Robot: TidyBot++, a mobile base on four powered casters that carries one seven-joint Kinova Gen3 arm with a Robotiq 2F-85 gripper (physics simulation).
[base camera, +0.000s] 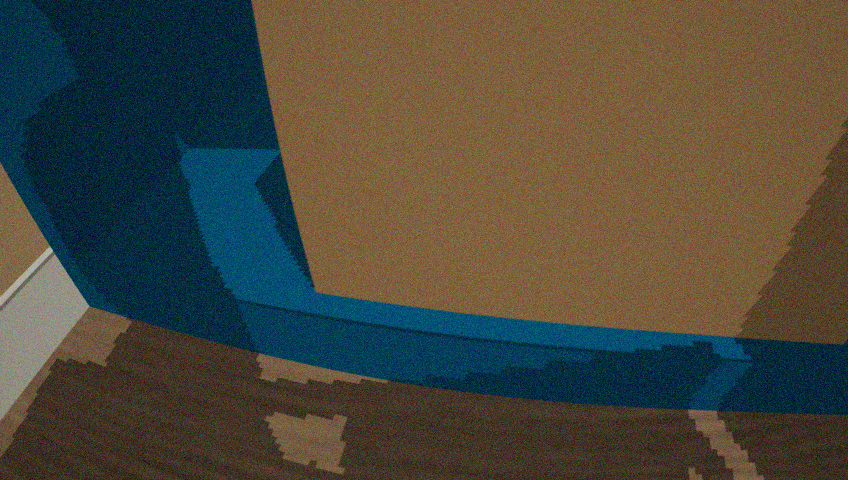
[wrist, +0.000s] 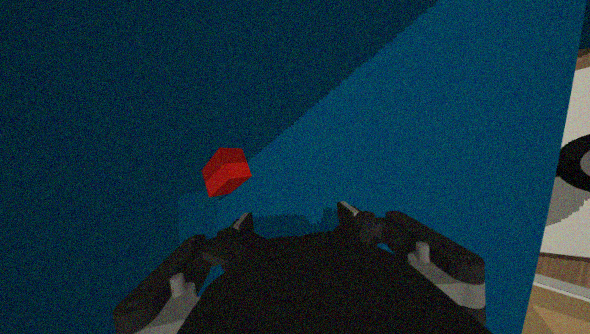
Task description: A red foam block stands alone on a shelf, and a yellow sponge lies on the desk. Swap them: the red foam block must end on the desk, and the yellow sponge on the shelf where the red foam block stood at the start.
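Frame: origin at the arm's base, x ahead, y left, z up, level; centimetres.
Where they show: gripper, fingertip midpoint: (wrist: pixel 295 216).
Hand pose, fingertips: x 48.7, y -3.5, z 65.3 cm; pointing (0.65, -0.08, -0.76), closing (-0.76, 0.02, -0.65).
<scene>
After its pixels a point has its place.
The red foam block (wrist: pixel 226 172) @[x 63.7, y -9.4, z 63.9 cm] rests on a blue surface (wrist: pixel 400 125) @[x 39.3, y -11.1, z 59.4 cm] in the wrist view, left of the picture's middle, partly in shadow. It looks small and tilted in this view. My gripper (wrist: pixel 295 216) @[x 48.7, y -3.5, z 65.3 cm] is open and empty. The block shows beyond the left fingertip, outside the space between the fingers and apart from them. The yellow sponge does not show in either view. Neither the block nor the gripper shows in the base view.
In the base view, blue furniture (base camera: pixel 130 196) @[x 51.4, y 36.6, z -30.9 cm] with a low front board stands on the wood floor (base camera: pixel 196 404) @[x 30.2, y 22.7, z -39.6 cm], before a tan wall (base camera: pixel 505 166) @[x 34.0, y -3.2, z -19.3 cm]. A white skirting board (base camera: pixel 35 321) @[x 35.3, y 43.9, z -35.2 cm] is at left. In the wrist view, a white patch with a black ring (wrist: pixel 570 162) lies past the blue edge.
</scene>
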